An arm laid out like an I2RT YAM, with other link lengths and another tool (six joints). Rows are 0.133 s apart.
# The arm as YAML. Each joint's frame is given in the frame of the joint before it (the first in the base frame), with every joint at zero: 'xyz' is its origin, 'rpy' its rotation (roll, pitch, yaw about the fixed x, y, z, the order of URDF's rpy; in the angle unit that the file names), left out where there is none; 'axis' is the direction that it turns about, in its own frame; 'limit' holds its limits. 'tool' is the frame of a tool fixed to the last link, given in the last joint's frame.
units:
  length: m
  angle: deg
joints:
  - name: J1
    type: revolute
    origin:
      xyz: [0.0, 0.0, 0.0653]
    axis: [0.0, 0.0, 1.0]
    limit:
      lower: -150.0
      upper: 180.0
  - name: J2
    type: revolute
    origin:
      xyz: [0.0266, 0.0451, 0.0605]
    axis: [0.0, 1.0, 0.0]
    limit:
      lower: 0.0
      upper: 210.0
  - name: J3
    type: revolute
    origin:
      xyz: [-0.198, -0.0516, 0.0]
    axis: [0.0, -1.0, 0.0]
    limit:
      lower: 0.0
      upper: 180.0
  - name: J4
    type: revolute
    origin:
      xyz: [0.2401, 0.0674, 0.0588]
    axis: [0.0, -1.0, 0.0]
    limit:
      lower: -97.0
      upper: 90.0
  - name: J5
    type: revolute
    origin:
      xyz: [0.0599, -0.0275, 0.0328]
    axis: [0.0, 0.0, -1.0]
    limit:
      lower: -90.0
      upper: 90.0
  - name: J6
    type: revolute
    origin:
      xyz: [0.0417, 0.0, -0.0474]
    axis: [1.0, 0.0, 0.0]
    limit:
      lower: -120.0
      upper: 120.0
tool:
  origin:
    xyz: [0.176, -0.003, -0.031]
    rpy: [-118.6, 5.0, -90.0]
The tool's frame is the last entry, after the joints.
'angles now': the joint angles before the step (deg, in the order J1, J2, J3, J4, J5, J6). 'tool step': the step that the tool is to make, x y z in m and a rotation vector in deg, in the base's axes. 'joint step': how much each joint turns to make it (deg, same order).
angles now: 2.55 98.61 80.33 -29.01 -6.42 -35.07
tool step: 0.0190 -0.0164 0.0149 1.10 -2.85 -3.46
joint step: -2.01 1.50 3.17 1.40 0.28 1.76
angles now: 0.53 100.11 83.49 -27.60 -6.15 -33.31
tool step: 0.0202 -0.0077 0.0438 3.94 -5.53 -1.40
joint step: -2.54 -0.61 5.18 0.00 -3.51 2.28
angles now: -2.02 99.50 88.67 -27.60 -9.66 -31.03
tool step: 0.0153 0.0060 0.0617 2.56 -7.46 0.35
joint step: -0.26 -1.67 6.05 0.02 -2.11 2.02
